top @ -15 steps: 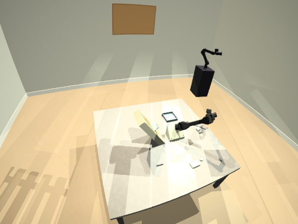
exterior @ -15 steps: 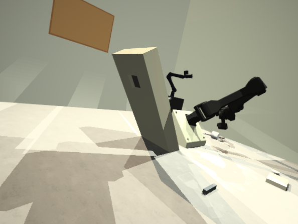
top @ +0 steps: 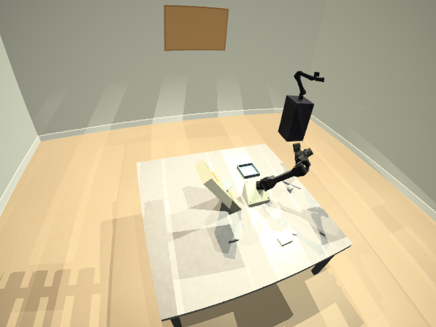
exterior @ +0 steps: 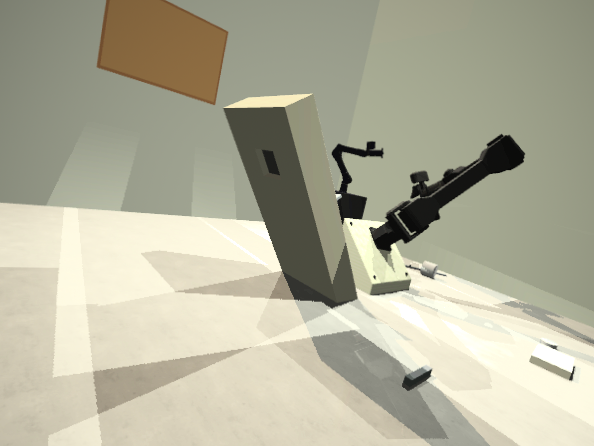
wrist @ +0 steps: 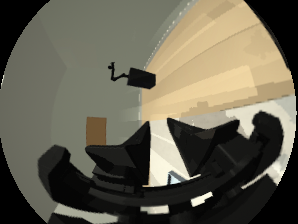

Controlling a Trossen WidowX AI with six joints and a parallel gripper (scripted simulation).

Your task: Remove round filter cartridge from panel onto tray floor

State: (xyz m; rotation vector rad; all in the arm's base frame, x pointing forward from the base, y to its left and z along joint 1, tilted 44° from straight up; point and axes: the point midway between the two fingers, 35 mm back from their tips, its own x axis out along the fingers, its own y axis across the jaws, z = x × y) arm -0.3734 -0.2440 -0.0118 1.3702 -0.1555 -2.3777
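Now: the round filter cartridge 77 cm ahead of my gripper tip, 26 cm to the left of it and 4 cm above it. Round my gripper tip: dark block 69 cm ahead, 56 cm to the left, 22 cm below; then flat cream pad 36 cm ahead, 63 cm to the left, 22 cm below; then square grey-rimmed tray 38 cm ahead, 7 cm to the right, 21 cm below.
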